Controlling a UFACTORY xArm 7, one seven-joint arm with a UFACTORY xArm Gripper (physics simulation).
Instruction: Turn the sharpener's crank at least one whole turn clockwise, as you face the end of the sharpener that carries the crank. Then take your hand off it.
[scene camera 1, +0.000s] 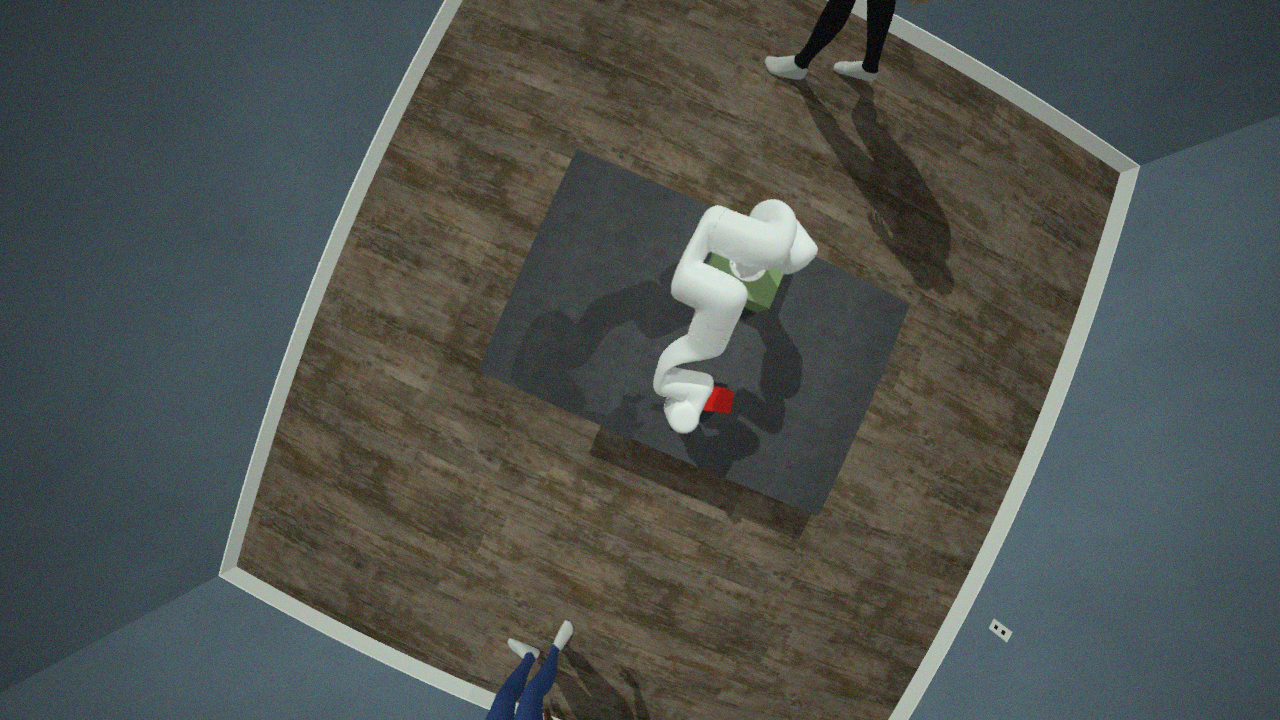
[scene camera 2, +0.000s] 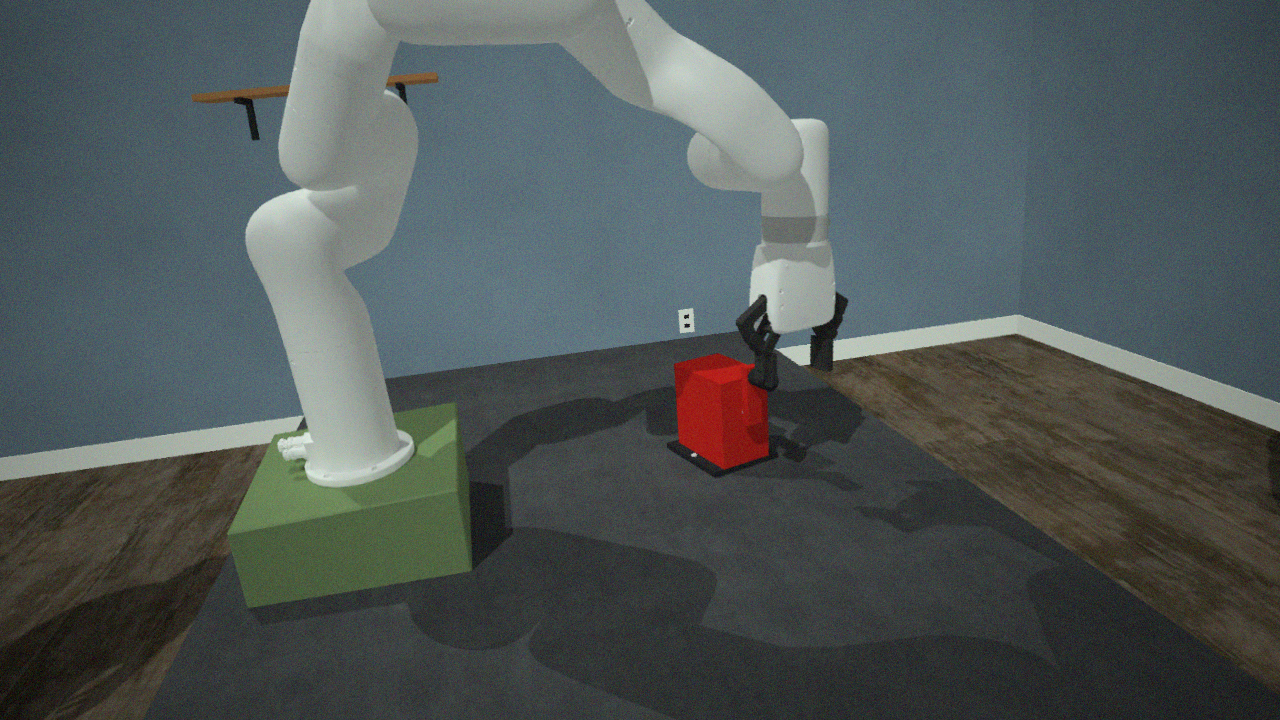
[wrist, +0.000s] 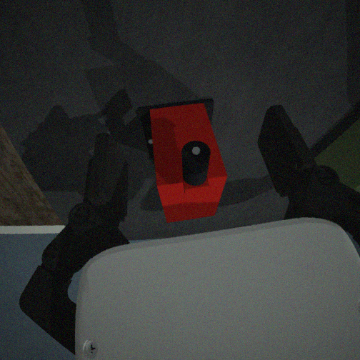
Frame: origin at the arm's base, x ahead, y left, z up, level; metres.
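Seen in the pictures: gripper, fingertip midpoint: (scene camera 2: 794, 376); arm's base, origin of the base link: (scene camera 2: 361, 459).
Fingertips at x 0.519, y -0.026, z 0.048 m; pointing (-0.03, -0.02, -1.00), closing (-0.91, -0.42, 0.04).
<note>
Pixels of each thing's middle, then the offset from my fingertips to it. "spot": a spot on its surface instead. Level surfaces: height alone.
- red block, surface spot: (scene camera 2: 711, 411) spot: 0.082 m back, 0.094 m left, 0.068 m down
- thin dark base plate, surface spot: (scene camera 2: 707, 464) spot: 0.091 m back, 0.095 m left, 0.144 m down
- dark table top, its level: 0.152 m down
The sharpener is a red block (scene camera 1: 718, 400) (scene camera 2: 711, 411) (wrist: 192, 200) standing upright on a thin dark base plate (scene camera 2: 707, 464) (wrist: 209, 103). In the wrist view its black crank knob (wrist: 195, 167), with a pale spot on its end, stands out from the end that carries the crank. My gripper (scene camera 2: 793, 374) (wrist: 189, 135) is open and empty, fingers wide apart, one on each side of the sharpener as the wrist view sees it, with a gap to the knob on both sides. In scene camera 2 the near finger overlaps the crank area, so contact cannot be told there. In scene camera 1 the arm hides the gripper.
The arm's green base block (scene camera 1: 763, 291) (scene camera 2: 358, 546) stands on the dark table top (scene camera 1: 617, 214) (scene camera 2: 581, 555). One person's legs (scene camera 1: 881, 35) show at the top of scene camera 1, another's legs (scene camera 1: 528, 685) at the bottom. A wall shelf (scene camera 2: 259, 93) is behind the arm.
</note>
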